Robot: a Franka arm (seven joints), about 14 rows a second.
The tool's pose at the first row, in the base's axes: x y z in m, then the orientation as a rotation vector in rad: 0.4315, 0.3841, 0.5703, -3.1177, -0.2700, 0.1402
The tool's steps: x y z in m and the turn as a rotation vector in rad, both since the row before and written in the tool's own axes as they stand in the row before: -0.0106, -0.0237, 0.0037, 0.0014, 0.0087, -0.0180; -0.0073, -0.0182, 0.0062, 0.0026, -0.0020, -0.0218; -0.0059, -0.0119, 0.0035, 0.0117, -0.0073, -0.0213; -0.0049, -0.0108, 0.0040, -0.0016, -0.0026, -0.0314; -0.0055, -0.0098, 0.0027, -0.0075, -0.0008, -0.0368; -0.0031, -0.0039, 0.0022, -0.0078, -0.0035, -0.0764
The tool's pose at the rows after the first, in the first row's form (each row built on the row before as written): 0.4167, 0.4056, 0.5679, -3.1128, -0.2976, 0.1266; 0.4056, 0.4221, 0.5627, -3.1060, -0.3310, 0.1298; 0.3971, 0.4325, 0.5600, -3.0902, -0.3620, 0.1423; 0.3895, 0.4419, 0.5569, -3.0844, -0.4107, 0.1454; 0.3814, 0.4500, 0.5551, -3.0820, -0.4688, 0.1446; 0.3771, 0.4528, 0.5533, -3.0662, -0.5876, 0.1470
